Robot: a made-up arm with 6 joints.
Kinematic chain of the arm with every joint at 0, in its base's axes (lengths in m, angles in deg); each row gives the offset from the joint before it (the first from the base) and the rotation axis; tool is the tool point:
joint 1: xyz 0 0 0.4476 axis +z
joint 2: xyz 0 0 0 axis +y
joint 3: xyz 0 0 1.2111 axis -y
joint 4: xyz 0 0 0 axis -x
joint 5: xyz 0.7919 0 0 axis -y
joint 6: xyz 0 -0.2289 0 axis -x
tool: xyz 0 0 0
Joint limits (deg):
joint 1: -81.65..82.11
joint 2: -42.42..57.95
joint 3: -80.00..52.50
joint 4: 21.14..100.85
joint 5: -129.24..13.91
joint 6: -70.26..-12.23
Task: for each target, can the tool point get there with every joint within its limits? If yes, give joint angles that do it. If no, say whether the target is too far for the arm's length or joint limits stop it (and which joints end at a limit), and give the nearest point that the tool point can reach.
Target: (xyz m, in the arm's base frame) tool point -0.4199 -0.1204 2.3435
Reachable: yes | joints 11.95 -26.92 39.24 82.25 -39.83 -39.59
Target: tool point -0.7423 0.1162 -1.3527
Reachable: no: joint limits stop it (at a limit: joint 1, joint 2, joint 4) | nearest point 0.0549 0.7103 0.3299 | short by 1.954 m
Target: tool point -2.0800 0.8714 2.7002
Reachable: no: too far | nearest point -1.0265 0.4300 2.1110 | short by 1.285 m
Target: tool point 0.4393 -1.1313 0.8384
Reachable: yes | joints -61.54 33.92 -27.53 48.10 -33.85 -38.36
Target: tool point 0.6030 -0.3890 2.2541
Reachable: yes | joints -33.52 7.52 38.71 92.18 -27.62 -38.19
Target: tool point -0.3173 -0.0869 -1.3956
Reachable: no: joint limits stop it (at a limit: joint 1, joint 2) | nearest point 0.0064 -0.7315 0.3297 | short by 1.870 m
